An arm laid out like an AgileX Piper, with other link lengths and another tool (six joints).
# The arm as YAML. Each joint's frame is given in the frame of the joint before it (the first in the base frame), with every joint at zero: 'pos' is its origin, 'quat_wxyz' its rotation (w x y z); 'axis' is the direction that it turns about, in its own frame. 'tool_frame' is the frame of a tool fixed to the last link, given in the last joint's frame.
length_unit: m
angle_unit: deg
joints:
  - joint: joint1
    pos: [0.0, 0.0, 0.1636]
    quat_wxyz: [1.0, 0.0, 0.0, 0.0]
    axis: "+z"
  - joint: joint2
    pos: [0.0, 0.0, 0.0]
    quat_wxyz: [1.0, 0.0, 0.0, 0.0]
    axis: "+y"
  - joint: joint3
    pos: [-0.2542, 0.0, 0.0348]
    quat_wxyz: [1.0, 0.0, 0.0, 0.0]
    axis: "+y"
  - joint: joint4
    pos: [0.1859, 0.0, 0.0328]
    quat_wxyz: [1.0, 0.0, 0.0, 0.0]
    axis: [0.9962, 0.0, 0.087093]
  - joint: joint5
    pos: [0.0, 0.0, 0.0]
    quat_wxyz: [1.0, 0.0, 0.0, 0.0]
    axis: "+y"
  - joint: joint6
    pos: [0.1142, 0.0, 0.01]
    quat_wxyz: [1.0, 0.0, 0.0, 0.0]
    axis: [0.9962, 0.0, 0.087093]
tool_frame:
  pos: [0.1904, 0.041, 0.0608]
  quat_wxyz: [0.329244, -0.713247, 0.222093, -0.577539]
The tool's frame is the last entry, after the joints.
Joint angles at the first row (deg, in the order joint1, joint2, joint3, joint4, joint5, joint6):
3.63, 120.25, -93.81, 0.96, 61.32, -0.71
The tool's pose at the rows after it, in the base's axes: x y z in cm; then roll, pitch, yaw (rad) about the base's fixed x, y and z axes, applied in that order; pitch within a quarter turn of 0, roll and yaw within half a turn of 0:
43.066, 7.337, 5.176, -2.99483, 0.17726, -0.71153
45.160, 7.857, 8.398, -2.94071, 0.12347, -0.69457
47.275, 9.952, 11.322, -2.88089, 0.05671, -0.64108
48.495, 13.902, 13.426, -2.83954, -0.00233, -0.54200
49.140, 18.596, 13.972, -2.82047, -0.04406, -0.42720
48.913, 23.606, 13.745, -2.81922, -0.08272, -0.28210
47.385, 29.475, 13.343, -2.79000, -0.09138, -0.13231
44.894, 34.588, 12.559, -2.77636, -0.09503, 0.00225
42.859, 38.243, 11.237, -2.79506, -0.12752, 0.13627
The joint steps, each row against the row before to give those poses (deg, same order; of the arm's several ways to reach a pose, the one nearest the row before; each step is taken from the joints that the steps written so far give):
-0.01, -2.94, -5.53, 0.00, 5.09, -0.02
0.44, -0.61, -6.15, 0.06, 2.41, -0.04
2.27, 0.14, -5.51, 0.00, 0.26, -0.51
4.18, 1.29, -5.46, 0.05, 0.10, -1.54
4.69, 3.46, -5.96, 0.17, 0.01, -2.09
4.62, 4.13, -5.87, 0.59, 0.05, -4.09
4.37, 4.07, -5.15, 3.30, 0.00, -4.47
4.57, 3.08, -3.09, 2.24, -0.23, -3.35
3.86, 2.37, -0.57, 0.47, -2.44, -4.60

